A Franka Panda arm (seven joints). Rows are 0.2 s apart.
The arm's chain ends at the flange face. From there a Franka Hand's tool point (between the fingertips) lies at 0.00 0.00 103.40 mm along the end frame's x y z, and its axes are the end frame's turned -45 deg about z.
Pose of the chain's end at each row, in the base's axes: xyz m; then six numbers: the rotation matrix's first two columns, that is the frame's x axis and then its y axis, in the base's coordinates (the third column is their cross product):
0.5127 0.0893 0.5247 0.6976 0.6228 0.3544 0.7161 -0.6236 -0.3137
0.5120 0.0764 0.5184 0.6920 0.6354 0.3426 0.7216 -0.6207 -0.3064
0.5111 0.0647 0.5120 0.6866 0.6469 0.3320 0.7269 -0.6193 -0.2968
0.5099 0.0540 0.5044 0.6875 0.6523 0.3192 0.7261 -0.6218 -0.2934
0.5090 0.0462 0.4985 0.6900 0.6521 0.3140 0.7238 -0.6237 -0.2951
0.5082 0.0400 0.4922 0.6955 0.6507 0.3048 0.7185 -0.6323 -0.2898
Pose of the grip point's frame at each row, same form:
0.5154 0.1382 0.4336 -0.0131 0.8813 0.4724 0.9996 -0.0006 0.0288
0.5139 0.1239 0.4266 -0.0209 0.8882 0.4589 0.9996 0.0104 0.0256
0.5125 0.1107 0.4194 -0.0285 0.8953 0.4446 0.9995 0.0195 0.0249
0.5106 0.0988 0.4112 -0.0273 0.9009 0.4332 0.9996 0.0216 0.0182
0.5094 0.0908 0.4052 -0.0239 0.9021 0.4307 0.9997 0.0201 0.0134
0.5086 0.0835 0.3984 -0.0163 0.9072 0.4204 0.9998 0.0130 0.0106

